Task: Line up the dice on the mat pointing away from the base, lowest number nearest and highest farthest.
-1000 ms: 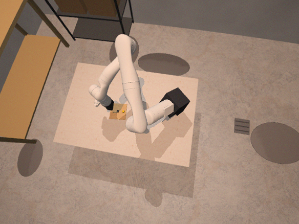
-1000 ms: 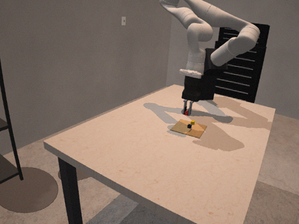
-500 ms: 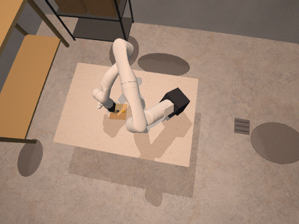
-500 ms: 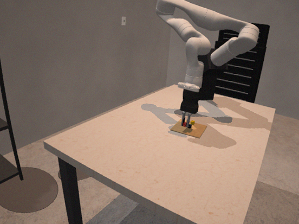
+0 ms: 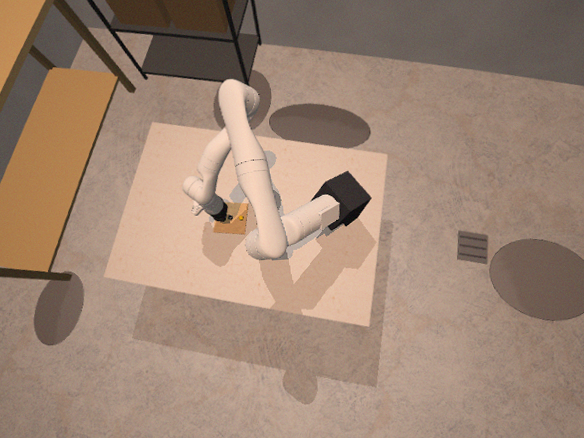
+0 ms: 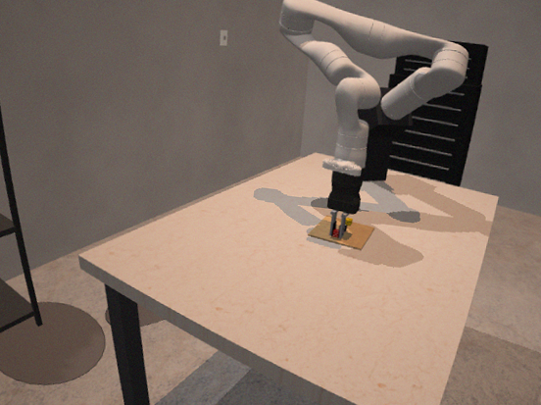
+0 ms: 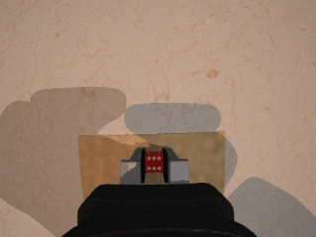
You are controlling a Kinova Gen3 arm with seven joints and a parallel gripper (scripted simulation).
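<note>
Right now the red die is 1 cm below my hand. Round my hand: tan mat 4 cm behind, 2 cm to the right, 3 cm below; then black die 4 cm behind, 2 cm to the right, 2 cm below; then yellow die 9 cm behind, 4 cm to the right, 2 cm below.
</note>
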